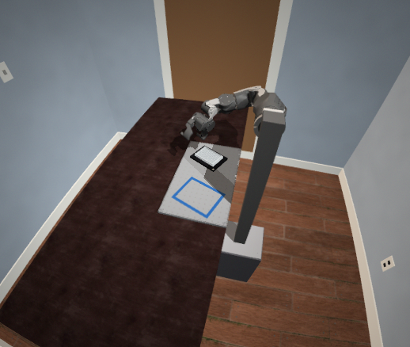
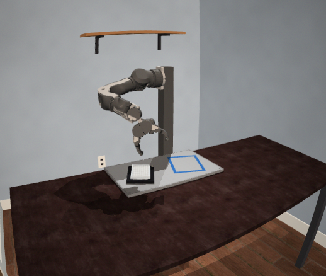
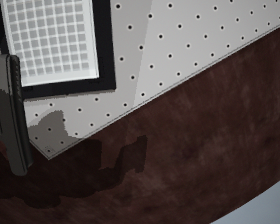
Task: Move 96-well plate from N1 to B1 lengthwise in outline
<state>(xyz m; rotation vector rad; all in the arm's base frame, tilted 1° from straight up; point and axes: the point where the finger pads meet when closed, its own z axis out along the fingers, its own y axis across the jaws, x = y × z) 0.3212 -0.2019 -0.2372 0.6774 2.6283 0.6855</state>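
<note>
Right now the white 96-well plate is 7 cm behind my hand, 4 cm to the right of it and 14 cm below it. From my hand the other things lie so: black plate nest N1: 7 cm behind, 4 cm to the right, 15 cm below.
</note>
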